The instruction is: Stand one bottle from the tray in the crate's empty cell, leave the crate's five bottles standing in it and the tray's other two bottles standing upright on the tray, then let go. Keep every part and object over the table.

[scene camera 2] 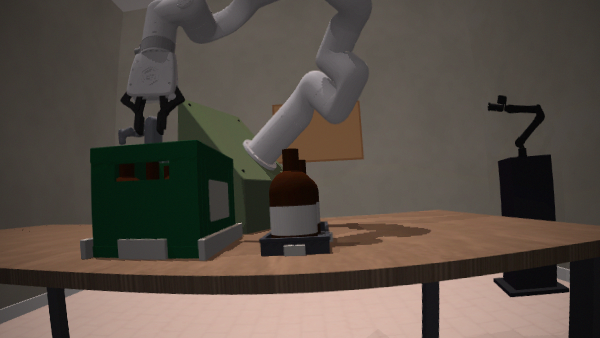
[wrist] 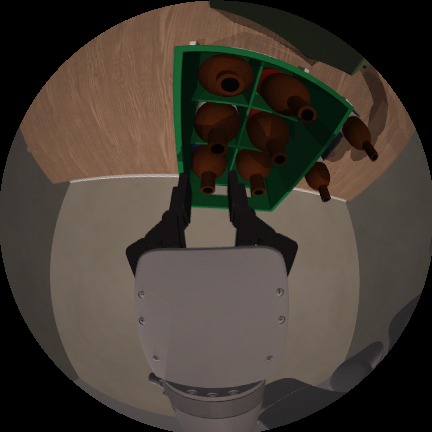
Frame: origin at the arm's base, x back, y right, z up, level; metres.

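Seen in the pictures: gripper, fingertip midpoint: (scene camera 2: 149, 133) (wrist: 208, 180); arm's base at its link origin: (scene camera 2: 259, 155).
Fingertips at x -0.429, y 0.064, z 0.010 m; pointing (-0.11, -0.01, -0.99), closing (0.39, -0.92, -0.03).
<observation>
Pixels of each thing's top centre, then the offset from my fingertips to it. "*": a spot on its surface instead.
- green crate at its top centre: (wrist: 250, 160) (scene camera 2: 172, 154) dy -0.054, dx +0.004, dz -0.047 m
- dark tray at a spot on its surface: (scene camera 2: 270, 248) * dy -0.275, dx -0.069, dz -0.211 m
- front bottle at its top centre: (scene camera 2: 290, 149) (wrist: 326, 199) dy -0.296, dx -0.014, dz -0.062 m
- second bottle at a spot on its surface: (scene camera 2: 302, 165) * dy -0.272, dx +0.150, dz -0.074 m
The green crate (scene camera 2: 145, 220) (wrist: 178, 100) stands on the table. In the wrist view brown bottles stand in it in two columns of three, one in each cell, among them a bottle (wrist: 217, 122) in the middle of the left column. My gripper (scene camera 2: 150, 131) (wrist: 208, 180) is above the crate, its fingers partly open with nothing between them, apart from the bottle necks below. The dark tray (scene camera 2: 270, 248) carries two upright bottles: a front bottle (scene camera 2: 294, 220) with a white label and a second bottle (scene camera 2: 302, 165) mostly hidden behind it. Both show right of the crate in the wrist view.
Light grey rails (scene camera 2: 220, 242) edge the crate's base. A green sloped block (scene camera 2: 210, 125) stands behind the crate, near the arm's base. The tray is right of the crate with a narrow gap. The wooden table's front edge (scene camera 2: 310, 284) runs close before both.
</observation>
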